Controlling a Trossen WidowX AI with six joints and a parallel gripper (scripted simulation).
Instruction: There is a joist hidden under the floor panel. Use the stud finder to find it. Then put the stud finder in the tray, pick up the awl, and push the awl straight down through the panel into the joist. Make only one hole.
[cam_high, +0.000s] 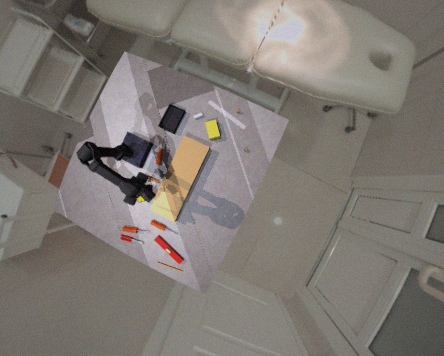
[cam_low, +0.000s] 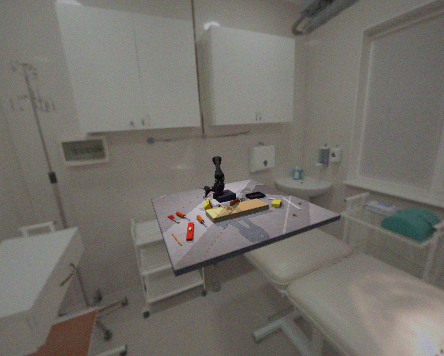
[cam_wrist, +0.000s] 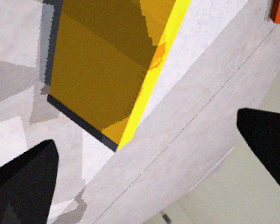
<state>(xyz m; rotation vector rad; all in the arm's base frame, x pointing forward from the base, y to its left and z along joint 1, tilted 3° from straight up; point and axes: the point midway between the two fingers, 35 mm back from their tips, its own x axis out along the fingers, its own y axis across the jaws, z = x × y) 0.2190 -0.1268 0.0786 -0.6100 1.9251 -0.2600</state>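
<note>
The yellow stud finder is 80 mm below my gripper tip, 40 mm to the right of it and 30 mm ahead of it. Also, from my gripper tip: awl 90 mm to the left, 90 mm below, 10 mm behind; then black tray 490 mm to the left, 120 mm behind, 90 mm below; then red level 380 mm ahead, 210 mm to the right, 80 mm below.
</note>
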